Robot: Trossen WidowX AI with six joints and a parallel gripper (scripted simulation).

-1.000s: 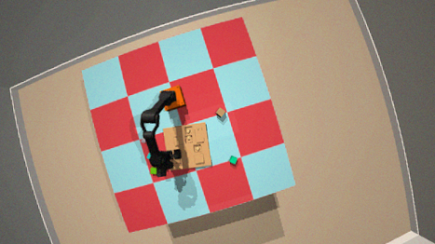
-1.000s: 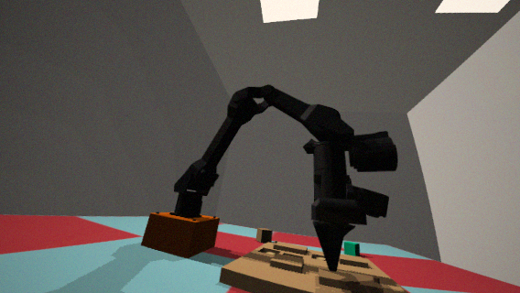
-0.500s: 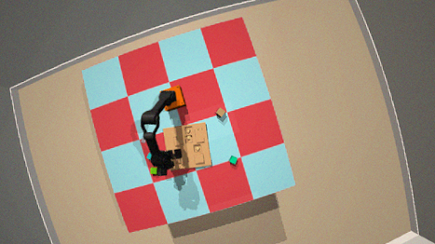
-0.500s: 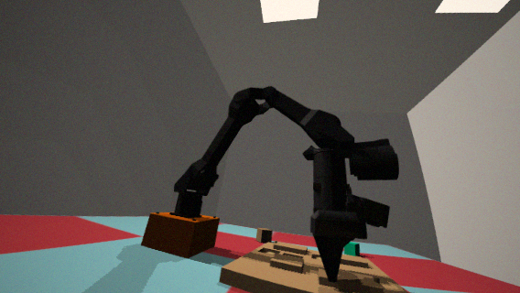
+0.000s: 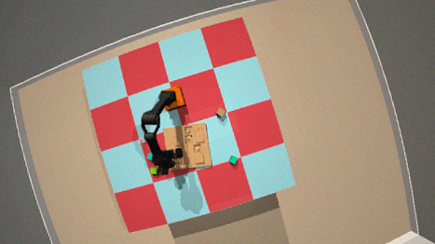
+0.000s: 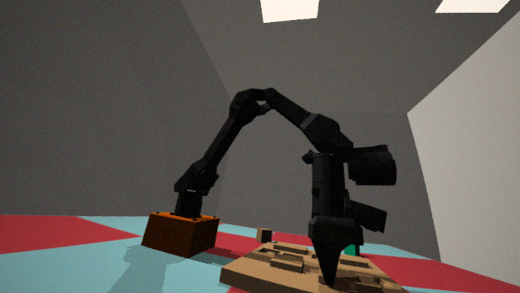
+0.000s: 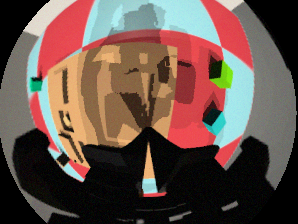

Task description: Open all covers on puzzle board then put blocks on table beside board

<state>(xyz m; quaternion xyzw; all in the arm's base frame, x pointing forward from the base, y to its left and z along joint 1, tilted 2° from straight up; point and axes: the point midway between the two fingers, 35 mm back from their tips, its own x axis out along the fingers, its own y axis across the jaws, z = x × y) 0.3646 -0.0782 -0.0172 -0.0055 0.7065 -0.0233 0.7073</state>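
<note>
Right now the tan puzzle board is 10 mm behind my gripper tip, 120 mm to the left of it and 10 mm below it. From my gripper tip the other things lie so: brown block (210 mm behind, 380 mm to the left); cyan block (150 mm to the right, 10 mm below); bright green block (110 mm ahead, 150 mm to the right, 10 mm below).
</note>
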